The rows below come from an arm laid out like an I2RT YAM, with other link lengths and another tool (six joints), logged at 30 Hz.
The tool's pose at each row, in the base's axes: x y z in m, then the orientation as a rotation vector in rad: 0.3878, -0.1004, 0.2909, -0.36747, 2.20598, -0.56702; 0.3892, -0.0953, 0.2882, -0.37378, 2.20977, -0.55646; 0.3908, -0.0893, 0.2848, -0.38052, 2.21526, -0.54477; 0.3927, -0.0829, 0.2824, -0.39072, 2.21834, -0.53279; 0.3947, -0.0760, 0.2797, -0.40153, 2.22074, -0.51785; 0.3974, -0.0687, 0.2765, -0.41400, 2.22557, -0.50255; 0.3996, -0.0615, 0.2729, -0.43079, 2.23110, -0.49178; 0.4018, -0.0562, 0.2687, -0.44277, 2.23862, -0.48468; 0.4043, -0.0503, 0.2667, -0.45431, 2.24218, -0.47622
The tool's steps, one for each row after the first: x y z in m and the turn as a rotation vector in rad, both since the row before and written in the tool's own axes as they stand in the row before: -0.0014, 0.0056, 0.0012, -0.01024, 0.00022, -0.00089; -0.0014, 0.0067, 0.0016, -0.01161, 0.00153, -0.00087; -0.0025, 0.0065, 0.0012, -0.01229, -0.00097, -0.00319; -0.0026, 0.0071, 0.0014, -0.01430, -0.00237, -0.00258; -0.0029, 0.0076, 0.0023, -0.01577, -0.00014, -0.00373; -0.0023, 0.0077, 0.0023, -0.01439, 0.00170, -0.00844; -0.0011, 0.0063, 0.0031, -0.01084, 0.00483, -0.00625; -0.0030, 0.0057, 0.0020, -0.01050, 0.00078, -0.00547
